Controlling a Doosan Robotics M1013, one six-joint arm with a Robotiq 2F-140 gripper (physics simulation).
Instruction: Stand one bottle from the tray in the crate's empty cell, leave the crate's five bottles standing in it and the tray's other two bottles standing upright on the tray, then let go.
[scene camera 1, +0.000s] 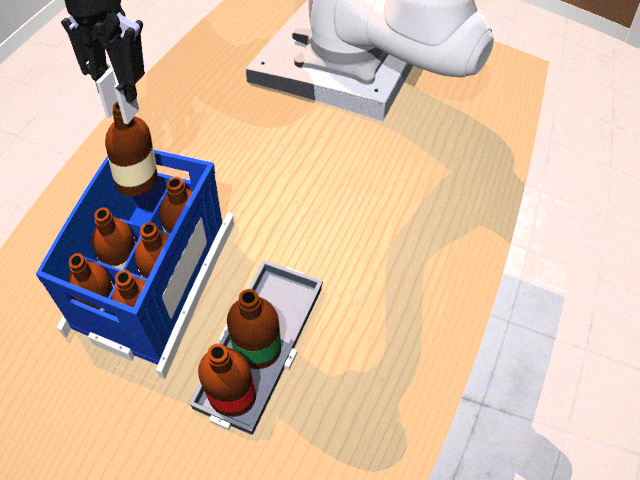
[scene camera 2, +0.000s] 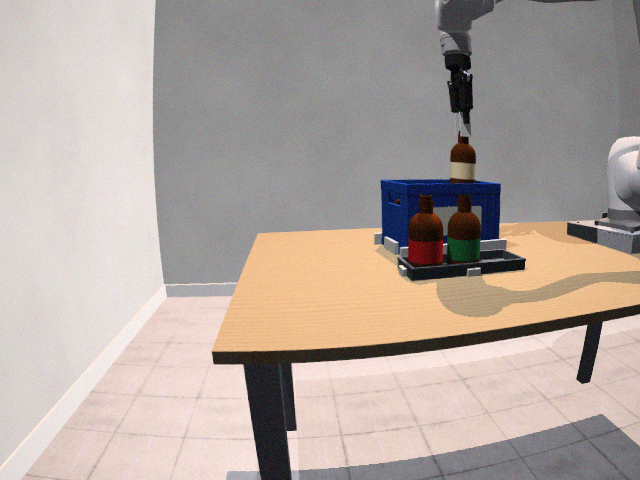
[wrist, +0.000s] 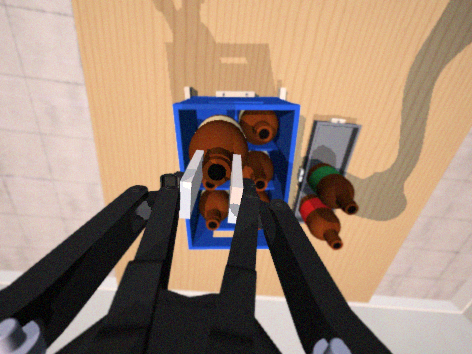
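Pixels of known places: gripper, fingertip midpoint: (scene camera 1: 122, 114) (scene camera 2: 463, 137) (wrist: 217, 166); arm's base, link origin: (scene camera 1: 347, 52) (scene camera 2: 630, 226).
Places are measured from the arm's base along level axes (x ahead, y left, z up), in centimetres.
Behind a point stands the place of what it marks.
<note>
My gripper (scene camera 1: 118, 109) {x 56.6, y -11.7, z 24.6 cm} (scene camera 2: 463, 129) {x 56.6, y -11.7, z 24.6 cm} (wrist: 217, 166) {x 56.6, y -11.7, z 24.6 cm} is shut on the neck of a brown bottle with a cream label (scene camera 1: 133, 173) {x 59.6, y -9.4, z 15.8 cm} (scene camera 2: 462, 170) {x 58.5, y -8.5, z 15.3 cm} (wrist: 218, 142) {x 54.7, y -12.0, z 22.4 cm}. The bottle hangs upright over the empty cell at the robot-side end of the blue crate (scene camera 1: 129, 330) {x 77.8, y -0.5, z 5.1 cm} (scene camera 2: 398, 222) {x 78.1, y -2.9, z 2.6 cm} (wrist: 293, 150) {x 57.1, y -0.2, z 12.3 cm}, its base near rim level. In the wrist view it hides most of that half. Several brown bottles (scene camera 1: 113, 240) {x 66.8, y -10.7, z 7.0 cm} (wrist: 258, 125) {x 54.4, y -6.2, z 10.1 cm} stand in the other cells. The green-label bottle (scene camera 1: 253, 328) {x 69.5, y 15.9, z 6.6 cm} (scene camera 2: 464, 237) {x 68.8, y 17.9, z 2.5 cm} (wrist: 332, 185) {x 65.2, y 12.2, z 5.7 cm} and red-label bottle (scene camera 1: 226, 382) {x 78.3, y 16.4, z 6.6 cm} (scene camera 2: 425, 240) {x 77.5, y 18.2, z 2.3 cm} (wrist: 321, 222) {x 74.3, y 12.6, z 6.1 cm} stand upright on the grey tray (scene camera 1: 294, 289) {x 55.6, y 15.0, z -4.7 cm} (scene camera 2: 498, 267) {x 60.7, y 19.2, z -4.1 cm} (wrist: 332, 145) {x 59.1, y 14.8, z -4.7 cm}.
A white guide strip (scene camera 1: 196, 289) {x 63.8, y 1.8, z -2.2 cm} runs along the crate's tray side, with short white blocks (scene camera 1: 111, 345) {x 79.4, y -5.6, z -2.2 cm} at its end. The crate's high walls and a standing bottle (scene camera 1: 175, 206) {x 57.1, y -4.6, z 7.5 cm} border the empty cell. The robot's base plate (scene camera 1: 346, 100) {x 12.9, y 5.4, z -2.5 cm} is farther back on the table (scene camera 1: 330, 206) {x 37.6, y 13.0, z -5.2 cm}.
</note>
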